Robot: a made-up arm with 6 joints. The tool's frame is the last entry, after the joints. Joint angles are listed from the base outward. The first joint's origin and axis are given. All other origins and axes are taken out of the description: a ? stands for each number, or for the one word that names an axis. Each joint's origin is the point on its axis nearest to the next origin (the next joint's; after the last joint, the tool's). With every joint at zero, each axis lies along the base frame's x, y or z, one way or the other. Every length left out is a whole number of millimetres.
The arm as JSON. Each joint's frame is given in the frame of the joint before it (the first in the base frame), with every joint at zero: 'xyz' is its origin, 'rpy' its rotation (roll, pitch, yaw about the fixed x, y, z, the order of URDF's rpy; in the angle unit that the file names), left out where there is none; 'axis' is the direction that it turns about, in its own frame. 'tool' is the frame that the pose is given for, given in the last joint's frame.
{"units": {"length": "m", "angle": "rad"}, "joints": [
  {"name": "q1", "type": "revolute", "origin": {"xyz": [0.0, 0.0, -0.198]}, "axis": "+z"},
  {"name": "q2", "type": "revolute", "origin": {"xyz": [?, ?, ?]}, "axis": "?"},
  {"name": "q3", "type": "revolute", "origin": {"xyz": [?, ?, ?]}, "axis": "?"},
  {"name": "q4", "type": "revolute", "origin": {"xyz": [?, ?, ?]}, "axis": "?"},
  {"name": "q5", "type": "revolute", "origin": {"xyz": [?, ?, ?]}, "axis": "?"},
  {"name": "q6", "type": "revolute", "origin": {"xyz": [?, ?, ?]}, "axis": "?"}
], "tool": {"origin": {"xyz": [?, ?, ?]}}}
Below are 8 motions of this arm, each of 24 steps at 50 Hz.
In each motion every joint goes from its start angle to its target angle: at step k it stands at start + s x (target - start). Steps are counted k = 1, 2, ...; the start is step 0. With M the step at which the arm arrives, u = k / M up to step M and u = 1 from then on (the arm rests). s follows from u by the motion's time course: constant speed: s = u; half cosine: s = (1 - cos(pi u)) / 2; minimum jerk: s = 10 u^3 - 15 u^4 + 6 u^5.
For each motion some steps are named. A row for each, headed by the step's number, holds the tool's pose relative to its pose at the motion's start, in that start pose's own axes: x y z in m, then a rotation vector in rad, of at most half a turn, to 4 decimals.
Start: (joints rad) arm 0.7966 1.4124 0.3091 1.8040 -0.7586 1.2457
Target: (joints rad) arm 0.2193 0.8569 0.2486 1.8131 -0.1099 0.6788
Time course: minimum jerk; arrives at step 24
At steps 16, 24:
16: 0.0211 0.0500 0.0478 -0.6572 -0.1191 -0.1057
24: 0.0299 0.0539 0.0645 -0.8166 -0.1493 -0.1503

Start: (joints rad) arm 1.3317 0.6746 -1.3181 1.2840 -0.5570 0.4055
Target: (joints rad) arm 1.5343 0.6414 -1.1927 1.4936 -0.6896 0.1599
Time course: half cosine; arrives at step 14
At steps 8, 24:
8: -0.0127 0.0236 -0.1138 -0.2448 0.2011 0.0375
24: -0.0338 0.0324 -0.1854 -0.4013 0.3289 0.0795

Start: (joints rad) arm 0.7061 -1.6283 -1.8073 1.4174 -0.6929 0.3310
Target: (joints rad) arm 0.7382 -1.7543 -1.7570 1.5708 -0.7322 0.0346
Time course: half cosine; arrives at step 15
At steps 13, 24:
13: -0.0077 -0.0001 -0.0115 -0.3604 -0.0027 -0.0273
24: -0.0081 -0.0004 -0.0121 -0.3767 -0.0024 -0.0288

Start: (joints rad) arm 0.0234 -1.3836 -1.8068 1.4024 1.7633 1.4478
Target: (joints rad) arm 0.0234 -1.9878 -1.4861 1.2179 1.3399 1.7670
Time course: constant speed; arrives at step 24
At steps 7, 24:
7: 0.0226 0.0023 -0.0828 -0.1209 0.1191 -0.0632
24: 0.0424 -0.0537 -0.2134 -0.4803 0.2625 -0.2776

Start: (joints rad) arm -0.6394 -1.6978 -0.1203 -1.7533 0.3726 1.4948
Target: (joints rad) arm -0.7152 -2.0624 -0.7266 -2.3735 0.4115 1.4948
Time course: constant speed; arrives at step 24
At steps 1, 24:
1: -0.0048 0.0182 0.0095 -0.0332 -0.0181 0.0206
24: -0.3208 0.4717 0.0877 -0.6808 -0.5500 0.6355

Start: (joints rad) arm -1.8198 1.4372 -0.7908 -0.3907 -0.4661 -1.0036
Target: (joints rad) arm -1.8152 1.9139 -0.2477 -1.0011 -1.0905 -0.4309
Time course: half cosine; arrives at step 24
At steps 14, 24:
14: -0.0182 0.1688 0.0147 0.7920 0.1072 0.2351
24: -0.0646 0.3037 0.0905 1.2815 0.2114 0.4891

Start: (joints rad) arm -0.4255 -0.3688 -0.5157 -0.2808 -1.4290 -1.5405
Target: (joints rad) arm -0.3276 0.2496 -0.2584 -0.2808 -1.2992 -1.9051
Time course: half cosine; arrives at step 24
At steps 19, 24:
19: 0.0463 -0.1426 0.3200 -0.5054 -0.5454 -0.2812
24: 0.0394 -0.1511 0.3593 -0.5496 -0.6075 -0.3193

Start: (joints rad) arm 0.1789 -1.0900 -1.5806 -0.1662 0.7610 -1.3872
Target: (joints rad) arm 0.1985 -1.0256 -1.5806 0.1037 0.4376 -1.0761
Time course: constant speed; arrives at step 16
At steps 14, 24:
14: -0.0251 0.1840 0.1587 0.4328 -0.1488 0.3308
24: -0.0353 0.2060 0.1841 0.4877 -0.1671 0.3830

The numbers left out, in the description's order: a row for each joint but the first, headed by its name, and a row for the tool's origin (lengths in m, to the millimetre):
q2: xyz -0.103 0.034 0.0, axis +x
q3: xyz 0.0 -0.127 0.061, axis -y
q4: xyz 0.087 0.0 0.037, axis +z
q5: xyz 0.039 -0.154 0.0, axis -y
q6: xyz 0.568 0.0 -0.025, axis +x
tool: xyz 0.0 0.058 0.007

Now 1 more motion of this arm.
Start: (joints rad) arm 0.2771 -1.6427 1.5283 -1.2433 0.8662 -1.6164
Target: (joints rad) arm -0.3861 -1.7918 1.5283 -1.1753 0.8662 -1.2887
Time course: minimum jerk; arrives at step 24
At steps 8, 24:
8: -0.0116 0.0439 0.0979 0.0212 -0.1275 0.0543
24: -0.1927 0.2656 0.3896 0.1005 -0.5396 0.3832

